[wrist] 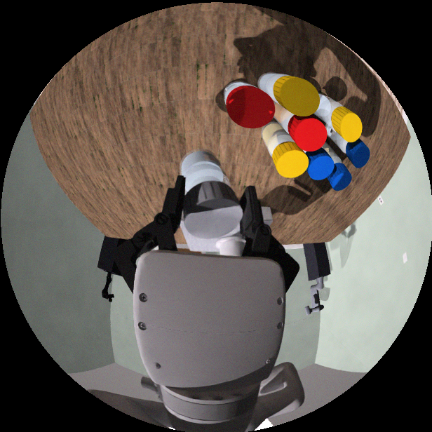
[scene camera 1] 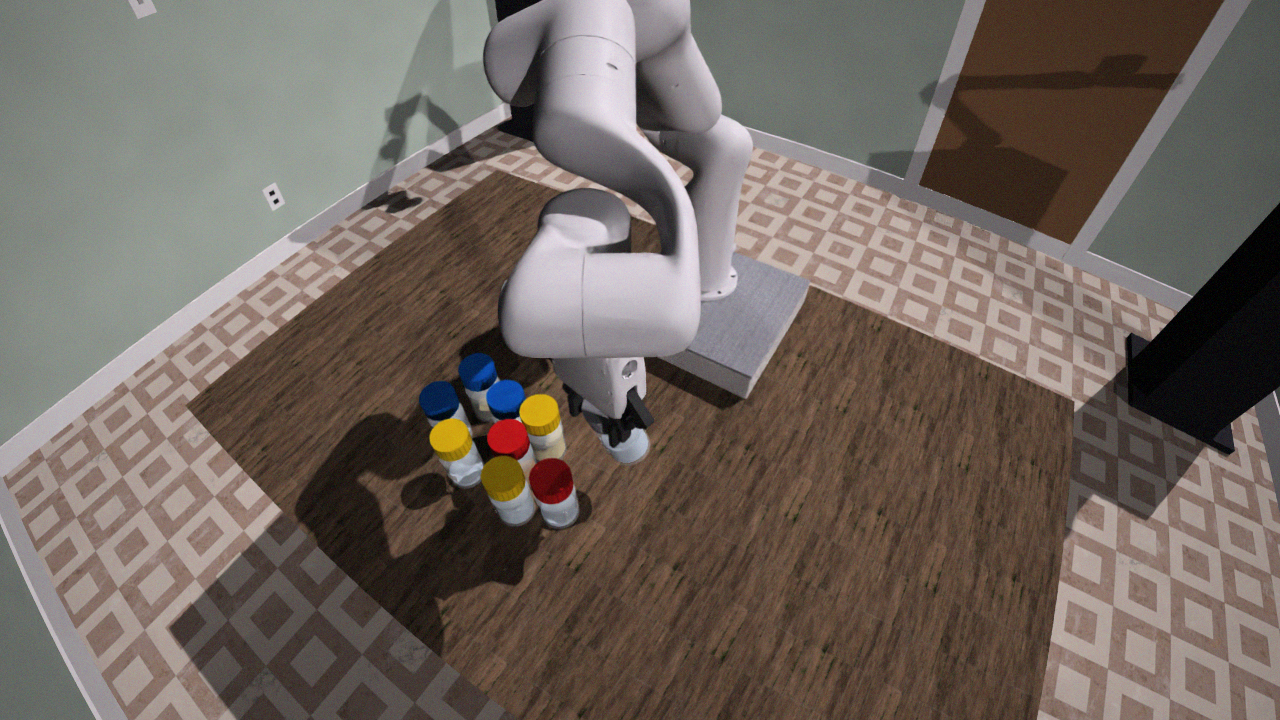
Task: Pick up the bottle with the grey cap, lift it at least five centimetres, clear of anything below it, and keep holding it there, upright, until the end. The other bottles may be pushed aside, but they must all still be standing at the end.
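Frame: origin at the arm's base, x left, y ahead, z down, level; millimetres.
Seen in the pictures: gripper, fingertip midpoint: (scene camera 1: 600, 423); arm's base, link origin: (scene camera 1: 702, 278).
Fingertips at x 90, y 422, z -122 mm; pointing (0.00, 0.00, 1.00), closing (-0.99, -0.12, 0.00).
Note:
Offsets run from my fingertips to a thing's top centre.
The bottle with the grey cap {dx +10, dy -19, dz -37 mm} (scene camera 1: 630, 448) (wrist: 212, 210) is between the fingers of my gripper (scene camera 1: 628, 424) (wrist: 214, 189), which is shut on it. The bottle looks roughly upright and off the wooden surface; its exact height is hard to judge. In the scene view the fingers hide its cap, and its clear lower part shows below them. In the wrist view its cap faces the camera and its base points away. It is apart from the other bottles, to the right of them in the scene view.
Several bottles stand grouped, including dark red {dx -34, dy +67, dz +68 mm} (scene camera 1: 551, 481) (wrist: 250, 107), bright red {dx -122, dy +54, dz +68 mm} (scene camera 1: 508, 438) (wrist: 308, 133), dark yellow {dx -88, dy +101, dz +68 mm} (scene camera 1: 503, 478) (wrist: 299, 96) and blue {dx -243, dy -7, dz +68 mm} (scene camera 1: 477, 370) capped ones. The nearer yellow-capped bottle {dx -114, dy -3, dz +68 mm} (scene camera 1: 540, 413) (wrist: 290, 160) stands beside my gripper. A grey base block (scene camera 1: 751, 331) lies behind.

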